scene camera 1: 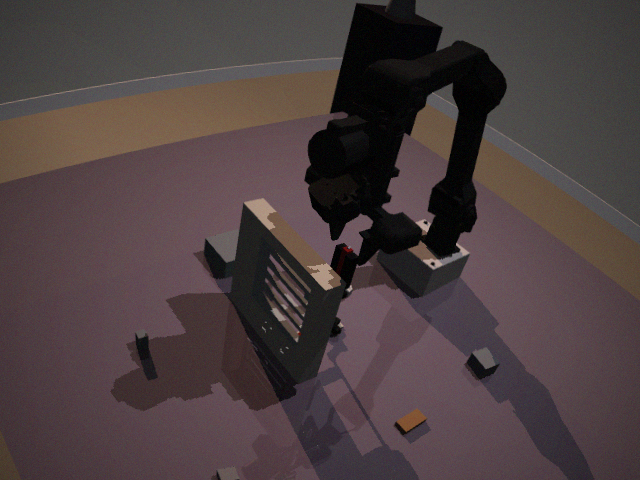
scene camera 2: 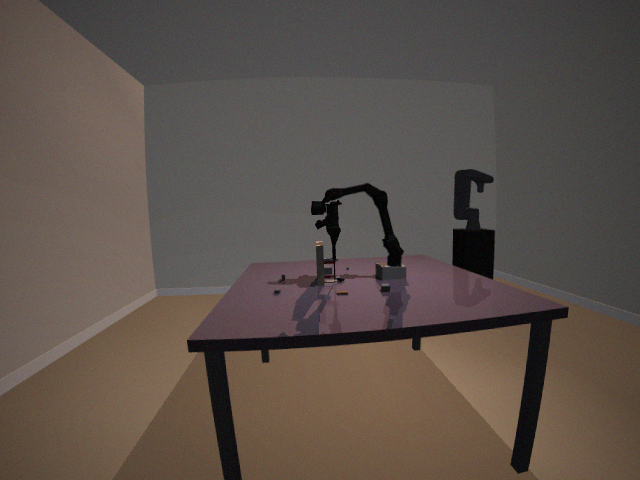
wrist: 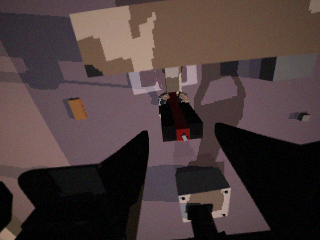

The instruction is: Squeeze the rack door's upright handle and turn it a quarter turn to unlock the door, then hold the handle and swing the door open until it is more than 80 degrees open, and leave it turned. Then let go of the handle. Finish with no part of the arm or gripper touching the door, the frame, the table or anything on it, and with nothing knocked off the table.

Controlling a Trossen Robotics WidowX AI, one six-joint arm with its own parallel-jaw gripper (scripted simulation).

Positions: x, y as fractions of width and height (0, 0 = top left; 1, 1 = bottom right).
Note:
My gripper (scene camera 1: 0.54, 0.52) is open, with nothing in its grasp. Further things: a grey block (scene camera 1: 0.34, 0.52).
My gripper is seen too in the wrist view (wrist: 0.57, 0.55). The grey block shows as well in the wrist view (wrist: 0.87, 0.29).

